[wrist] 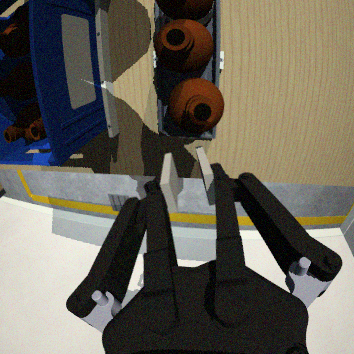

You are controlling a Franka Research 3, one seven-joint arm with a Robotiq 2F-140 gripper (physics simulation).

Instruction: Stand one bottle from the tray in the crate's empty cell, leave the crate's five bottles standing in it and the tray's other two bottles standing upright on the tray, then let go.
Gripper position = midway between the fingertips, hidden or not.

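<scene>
I can see a grey panel [75, 37], and my own gripper [185, 161] is in sight as well.
</scene>
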